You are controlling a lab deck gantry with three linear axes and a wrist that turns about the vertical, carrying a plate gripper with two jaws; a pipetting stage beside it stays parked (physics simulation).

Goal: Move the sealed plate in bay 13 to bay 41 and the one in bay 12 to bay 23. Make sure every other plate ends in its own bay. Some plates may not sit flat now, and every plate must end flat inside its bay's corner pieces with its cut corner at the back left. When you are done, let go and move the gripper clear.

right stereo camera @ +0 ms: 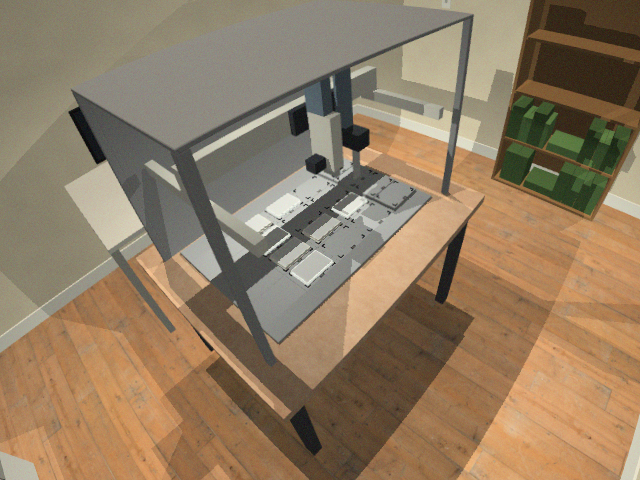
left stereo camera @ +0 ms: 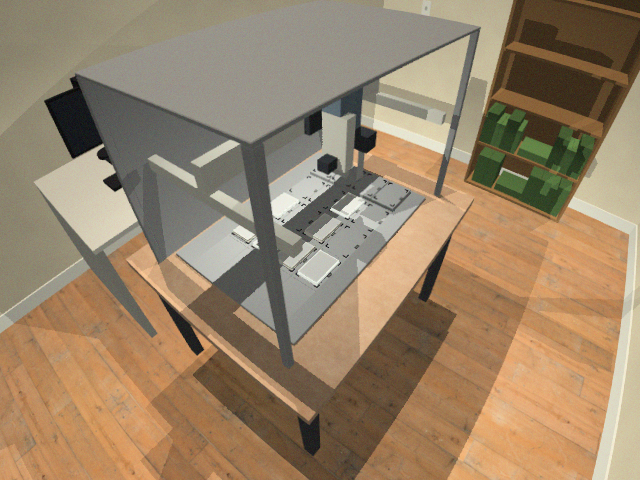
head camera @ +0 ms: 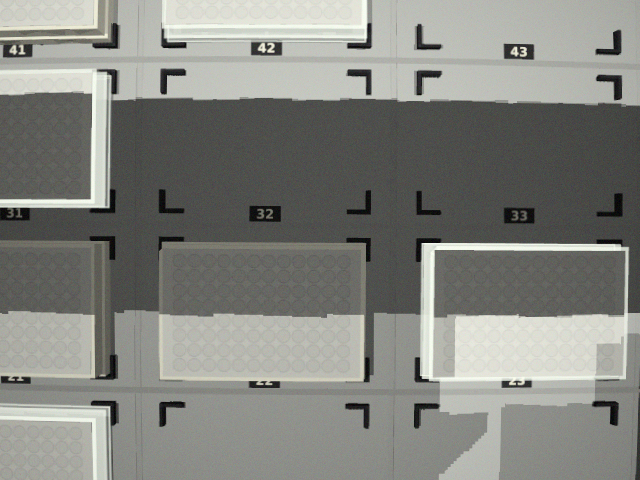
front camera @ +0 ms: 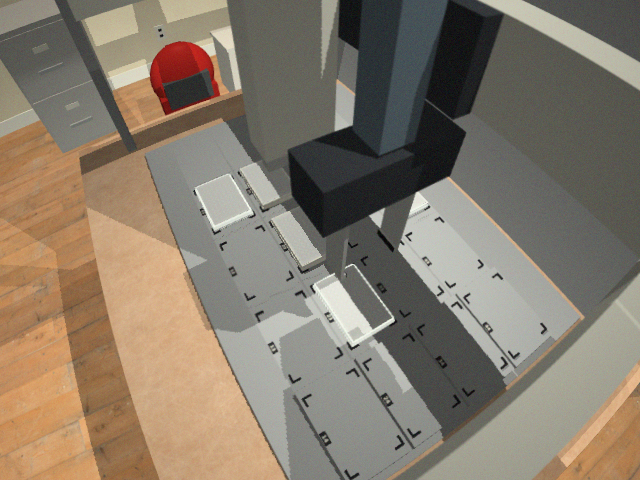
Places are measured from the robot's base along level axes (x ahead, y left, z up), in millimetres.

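Where they show: gripper, fingertip midpoint: (right stereo camera: 347, 173) (left stereo camera: 349, 174) (front camera: 362, 254); robot's base at its link origin: (right stereo camera: 308, 286) (left stereo camera: 316, 286) (front camera: 195, 191).
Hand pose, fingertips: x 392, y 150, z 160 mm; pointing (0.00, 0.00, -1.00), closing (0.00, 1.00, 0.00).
Each offset is from my fingertips to the top centre of the thing. "*": to the spot under its first point.
My gripper (front camera: 363, 262) (right stereo camera: 356, 175) is open and empty, its jaws above the white-rimmed plate {0 mm ahead, 0 mm left, 145 mm down} (front camera: 351, 307) (head camera: 524, 310) (left stereo camera: 348, 205) (right stereo camera: 349, 205) in bay 23. That plate looks flat inside the corner pieces. A cream-edged plate {328 mm back, 214 mm left, 145 mm down} (head camera: 46, 12) (left stereo camera: 244, 234) (right stereo camera: 258, 224) sits in bay 41, cut off by the head view's edge. Bay 12 {* 162 mm back, 110 mm right, 160 mm down} (front camera: 254, 262) and bay 13 {* 12 mm ahead, 100 mm right, 160 mm down} (front camera: 305, 338) hold no plate. The cut corners are too small to make out. The gripper does not show in the head view.
Other plates sit in bay 11 {* 318 mm back, 107 mm right, 145 mm down} (front camera: 223, 201) (head camera: 41, 449), bay 21 {* 326 mm back, 24 mm right, 145 mm down} (front camera: 258, 183) (head camera: 41, 310), bay 22 {* 161 mm back, 23 mm right, 145 mm down} (front camera: 295, 238) (head camera: 262, 310), bay 31 {* 300 mm back, 102 mm left, 145 mm down} (head camera: 41, 144) and bay 42 {* 164 mm back, 183 mm left, 145 mm down} (head camera: 264, 11) (right stereo camera: 283, 205). The pale pipetting column (front camera: 289, 77) (right stereo camera: 325, 142) stands behind the gripper.
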